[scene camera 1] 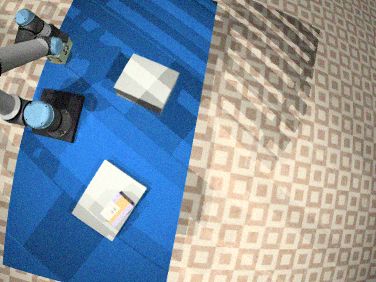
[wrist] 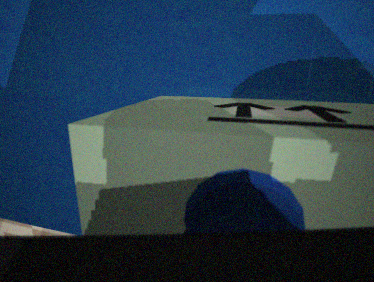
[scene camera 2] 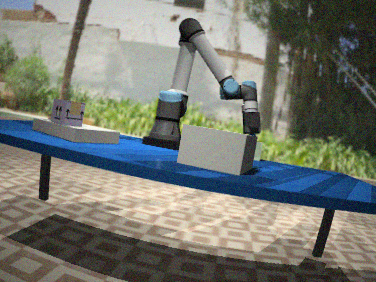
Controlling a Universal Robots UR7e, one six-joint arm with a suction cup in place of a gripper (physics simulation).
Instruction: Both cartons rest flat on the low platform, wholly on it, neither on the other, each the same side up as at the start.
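Places are measured from the arm's base along level axes (x ahead, y left, z up), in metres.
Where they show: hand, its tool point: [wrist: 230, 196]; arm's base, origin of its link: [scene camera 1: 59, 123] [scene camera 2: 164, 139].
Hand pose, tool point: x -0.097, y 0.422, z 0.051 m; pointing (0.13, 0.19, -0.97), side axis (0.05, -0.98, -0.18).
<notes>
Things, the pixels of their top centre, and the offset from my tool point. Level surfaces: height alone.
- pale green carton, centre of its top: [scene camera 2: 248, 139] [scene camera 1: 55, 44] 0.023 m back, 0.018 m right, 0.010 m up
- orange carton, centre of its top: [scene camera 2: 69, 100] [scene camera 1: 116, 210] 0.480 m ahead, 0.769 m right, 0.058 m up
- low white platform, centre of its top: [scene camera 2: 74, 124] [scene camera 1: 107, 201] 0.421 m ahead, 0.756 m right, 0.035 m down
- large grey block, centre of its top: [scene camera 2: 224, 130] [scene camera 1: 146, 79] 0.515 m ahead, 0.164 m right, 0.037 m up
- blue table, height of its surface: 0.083 m down
A pale green carton [scene camera 1: 61, 59] [scene camera 2: 258, 151] [wrist: 180, 151] with black arrows on one side stands on the blue table's far left end, behind the grey block. My suction cup [wrist: 244, 201] [scene camera 2: 253, 135] sits on its top face and holds it. In scene camera 1 the arm's wrist covers the cup. A purple and orange carton [scene camera 1: 118, 208] [scene camera 2: 67, 112] lies on the low white platform [scene camera 1: 100, 184] [scene camera 2: 89, 135], near one corner and wholly on it.
A large grey block [scene camera 1: 146, 82] [scene camera 2: 215, 148] stands on the blue table [scene camera 1: 139, 156] [scene camera 2: 131, 156] between the green carton and the table's front edge. The robot base [scene camera 1: 64, 120] [scene camera 2: 167, 126] stands between the green carton and the platform. Patterned floor lies beyond the table's edge.
</notes>
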